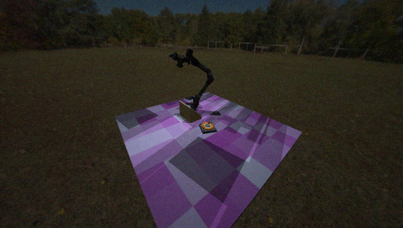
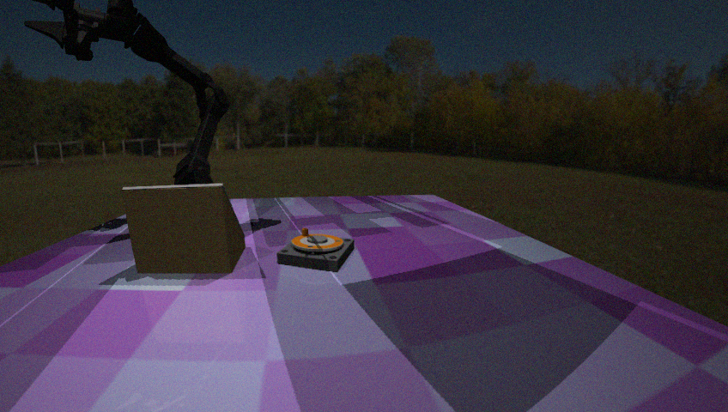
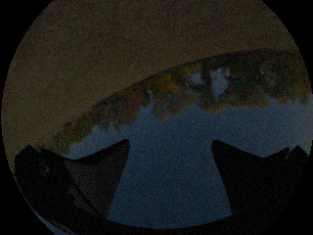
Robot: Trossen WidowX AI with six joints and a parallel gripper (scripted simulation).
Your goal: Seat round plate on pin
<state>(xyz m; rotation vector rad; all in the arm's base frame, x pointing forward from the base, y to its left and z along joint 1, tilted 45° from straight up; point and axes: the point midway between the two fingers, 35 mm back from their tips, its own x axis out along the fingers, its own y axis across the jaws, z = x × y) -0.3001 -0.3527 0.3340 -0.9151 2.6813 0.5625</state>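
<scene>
The base lies 640 mm ahead of my gripper tip, 510 mm below it and 30 mm to the left of it.
</scene>
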